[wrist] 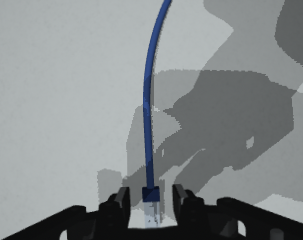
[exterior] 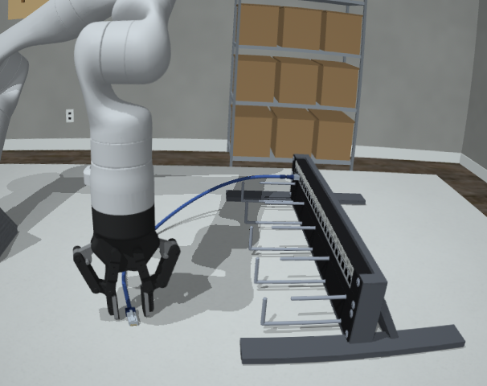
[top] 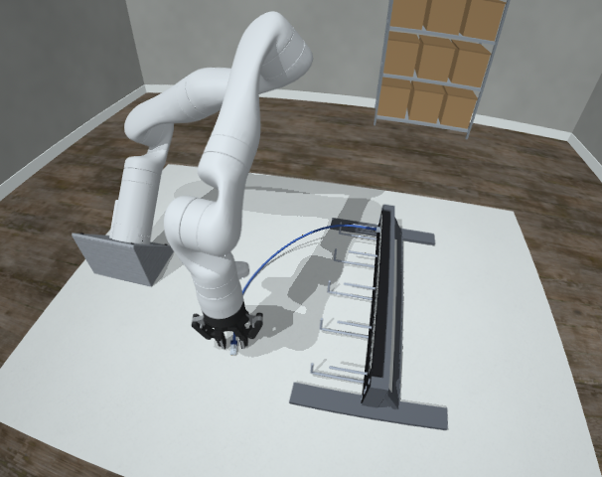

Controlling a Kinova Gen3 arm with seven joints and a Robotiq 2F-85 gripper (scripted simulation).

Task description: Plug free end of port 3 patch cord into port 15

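Right now my hand is 1 cm to the left of the plug and 1 cm above it.
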